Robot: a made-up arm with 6 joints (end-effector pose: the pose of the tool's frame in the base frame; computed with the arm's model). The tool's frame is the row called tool.
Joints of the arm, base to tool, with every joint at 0 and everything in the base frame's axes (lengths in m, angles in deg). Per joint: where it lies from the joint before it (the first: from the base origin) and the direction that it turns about. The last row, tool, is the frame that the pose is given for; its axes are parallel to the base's.
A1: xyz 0.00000 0.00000 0.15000 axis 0 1 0
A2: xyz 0.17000 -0.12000 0.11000 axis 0 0 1
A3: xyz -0.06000 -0.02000 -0.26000 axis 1 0 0
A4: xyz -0.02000 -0.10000 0.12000 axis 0 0 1
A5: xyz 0.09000 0.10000 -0.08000 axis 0 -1 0
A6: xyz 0.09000 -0.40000 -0.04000 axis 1 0 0
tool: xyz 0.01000 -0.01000 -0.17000
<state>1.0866 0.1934 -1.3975 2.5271 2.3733 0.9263</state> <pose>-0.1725 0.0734 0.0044 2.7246 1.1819 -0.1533</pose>
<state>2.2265 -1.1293 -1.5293 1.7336 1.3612 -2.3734</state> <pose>-0.3680 -0.3528 -0.1097 -0.5905 0.7769 2.2436</pose>
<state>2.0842 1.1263 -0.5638 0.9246 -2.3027 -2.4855</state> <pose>-0.3608 0.0200 -0.2922 -0.3392 1.5173 -1.6254</pose>
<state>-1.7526 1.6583 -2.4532 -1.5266 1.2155 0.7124</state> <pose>-0.0204 -0.4116 0.0050 0.6387 0.8017 -0.3584</pose>
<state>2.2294 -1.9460 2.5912 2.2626 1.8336 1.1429</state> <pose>-0.1720 0.0351 0.2921 1.2328 -1.1401 2.1120</pose>
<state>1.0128 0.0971 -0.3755 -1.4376 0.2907 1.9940</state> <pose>0.0354 -0.4016 0.1712 0.8197 -0.5484 -0.7372</pose>
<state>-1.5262 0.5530 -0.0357 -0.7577 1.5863 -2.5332</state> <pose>0.0015 -0.6372 0.2168 0.0267 0.6251 3.0473</pose>
